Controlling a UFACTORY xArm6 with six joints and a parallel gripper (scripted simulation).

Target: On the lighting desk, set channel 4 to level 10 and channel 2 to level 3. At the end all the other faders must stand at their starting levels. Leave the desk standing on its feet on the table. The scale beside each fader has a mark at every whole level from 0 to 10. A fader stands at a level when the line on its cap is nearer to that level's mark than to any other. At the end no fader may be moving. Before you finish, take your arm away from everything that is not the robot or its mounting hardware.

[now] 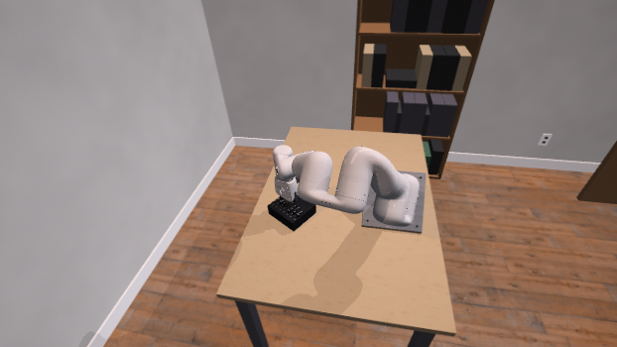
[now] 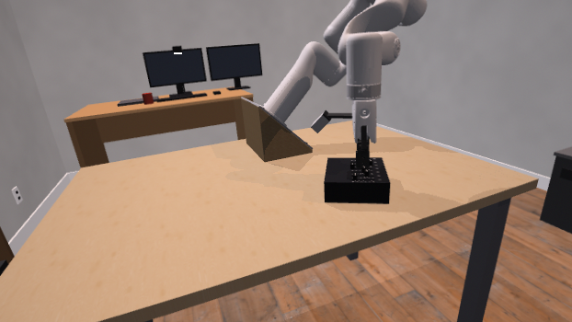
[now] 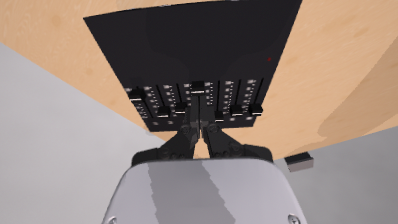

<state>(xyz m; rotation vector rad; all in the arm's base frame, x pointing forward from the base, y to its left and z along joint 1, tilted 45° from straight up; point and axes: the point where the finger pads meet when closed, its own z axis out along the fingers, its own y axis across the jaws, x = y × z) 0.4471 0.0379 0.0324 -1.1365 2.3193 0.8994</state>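
Now: hand 20 mm short of the channel 3 cap, 10 mm to the left of it and 10 mm above it. Round my hand: channel 2 cap: 40 mm ahead, 20 mm to the right, 10 mm below; channel 4 cap: 20 mm to the right, 10 mm below, 10 mm behind; channel 1 cap: 50 mm to the right, 40 mm ahead, 10 mm below.
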